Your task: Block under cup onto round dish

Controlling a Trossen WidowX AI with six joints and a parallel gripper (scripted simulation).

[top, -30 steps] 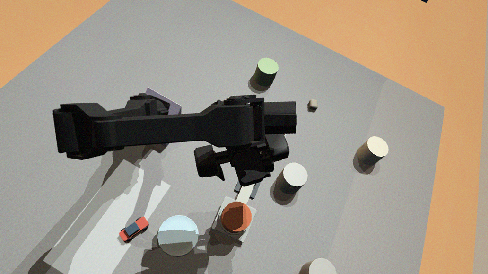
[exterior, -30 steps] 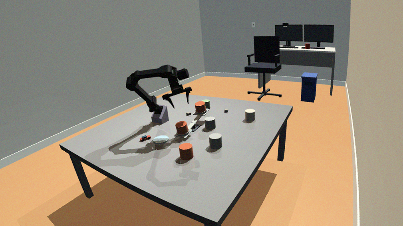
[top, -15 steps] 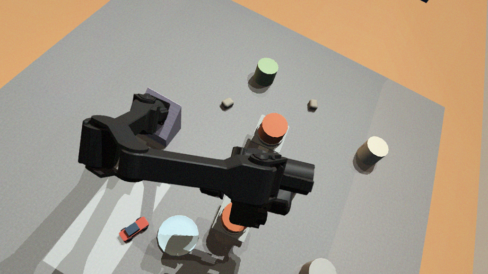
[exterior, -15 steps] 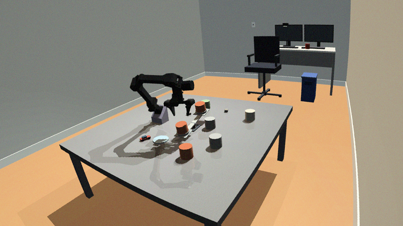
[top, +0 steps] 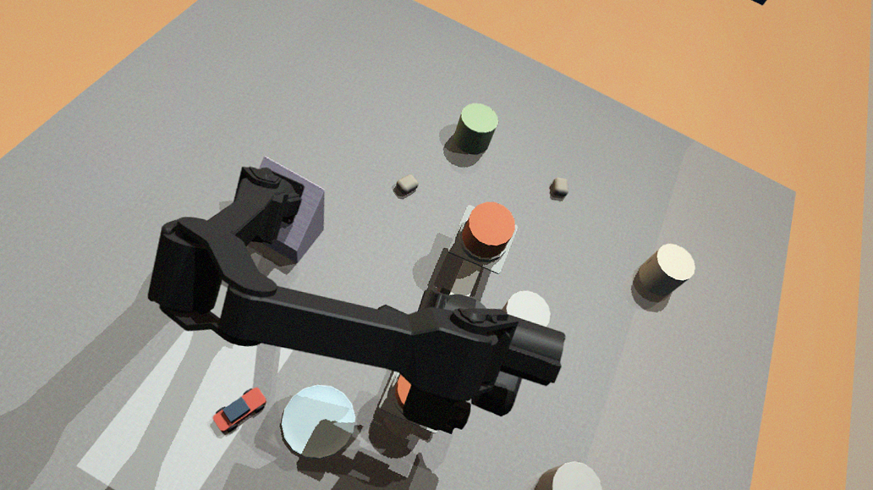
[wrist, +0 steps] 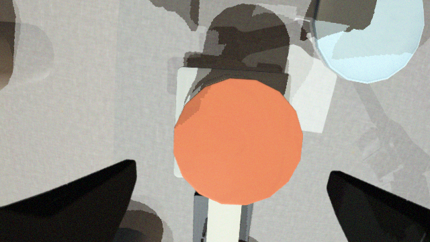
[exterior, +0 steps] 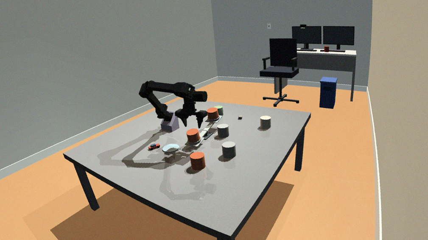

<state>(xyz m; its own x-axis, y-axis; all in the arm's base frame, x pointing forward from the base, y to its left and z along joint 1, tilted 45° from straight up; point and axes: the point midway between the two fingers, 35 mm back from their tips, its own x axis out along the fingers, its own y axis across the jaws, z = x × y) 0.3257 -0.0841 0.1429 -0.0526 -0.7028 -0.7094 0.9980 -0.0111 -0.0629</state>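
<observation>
Now: gripper tip 7 cm above the grey-white block. Also, from my gripper tip: pale blue round dish (11 cm behind, 9 cm to the right, 11 cm below); then green cup (10 cm behind, 51 cm to the left, 8 cm below); then cream cup (28 cm ahead, 40 cm to the left, 8 cm below).
</observation>
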